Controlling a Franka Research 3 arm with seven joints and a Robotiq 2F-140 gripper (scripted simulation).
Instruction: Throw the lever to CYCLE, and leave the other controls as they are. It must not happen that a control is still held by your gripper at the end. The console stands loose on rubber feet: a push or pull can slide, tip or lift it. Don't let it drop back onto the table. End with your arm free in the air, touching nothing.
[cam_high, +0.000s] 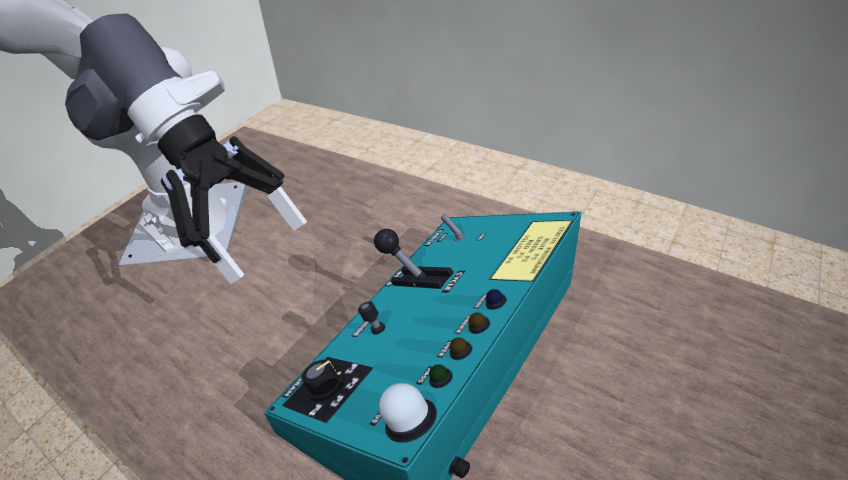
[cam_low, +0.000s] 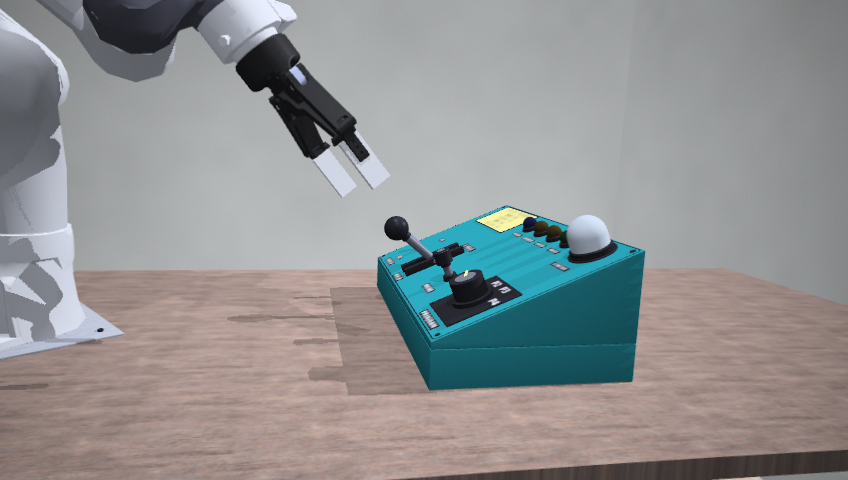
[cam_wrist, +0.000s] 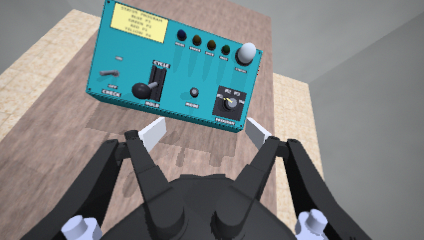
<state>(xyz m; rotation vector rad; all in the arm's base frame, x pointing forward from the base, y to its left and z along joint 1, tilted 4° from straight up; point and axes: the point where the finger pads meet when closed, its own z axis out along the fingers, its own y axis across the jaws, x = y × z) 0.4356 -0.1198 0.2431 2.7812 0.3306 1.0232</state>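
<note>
My hand is 17 cm short of the teal console, 14 cm above it and 11 cm to the right of it. The rest, counted from my hand: black switch (13 cm ahead, 12 cm below, 4 cm to the left); then small toggle (28 cm to the left, 14 cm ahead, 12 cm below); then rotary selector (14 cm ahead, 12 cm below, 7 cm to the right).
</note>
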